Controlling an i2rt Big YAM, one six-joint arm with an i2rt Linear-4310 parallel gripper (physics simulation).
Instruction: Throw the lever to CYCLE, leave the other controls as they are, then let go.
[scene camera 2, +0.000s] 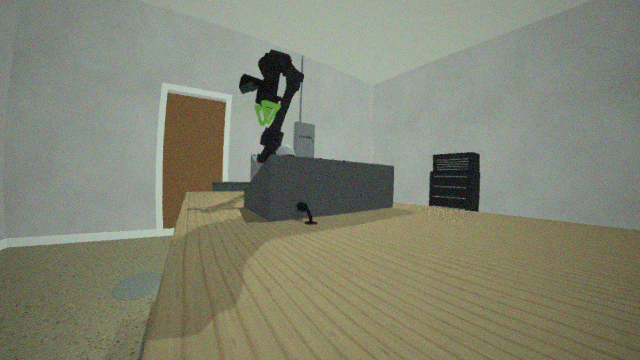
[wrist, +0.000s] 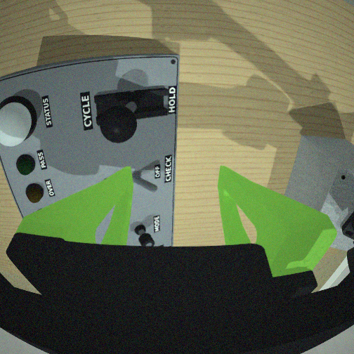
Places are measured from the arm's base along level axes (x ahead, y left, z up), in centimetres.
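Where they show: gripper, fingertip midpoint: (scene camera 2: 264, 125).
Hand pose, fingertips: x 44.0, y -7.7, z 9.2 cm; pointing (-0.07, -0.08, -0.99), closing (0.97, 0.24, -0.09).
After its pixels a point has its place.
The lever's black ball knob (wrist: 118, 124) stands at the dark slot (wrist: 152, 102) between the CYCLE label (wrist: 86, 111) and the HOLD label (wrist: 172, 100). In the wrist view the knob appears nearer CYCLE, with its short stem near the slot's middle; its exact tilt is hard to tell. My gripper (wrist: 175, 175) (scene camera 2: 266, 122) @(x 44.0, y -7.7, z 9.2 cm) is partly open and empty, clear of the knob. One green finger overlaps the panel beside the CHECK toggle, the other shows over the wood right of the panel. In the scene view the grey console (scene camera 2: 325, 187) @(x 64.7, y 7.4, z -12.0 cm) hides the lever.
The panel also carries a white STATUS dome (wrist: 15, 124), a green PASS lamp (wrist: 25, 164), an amber OVER lamp (wrist: 34, 192), the CHECK toggle (wrist: 146, 177) and the MODE control (wrist: 144, 235). A grey object (wrist: 312, 167) is at right. A small black stand (scene camera 2: 309, 215) @(x 71.2, y 0.4, z -18.4 cm) is beside the console.
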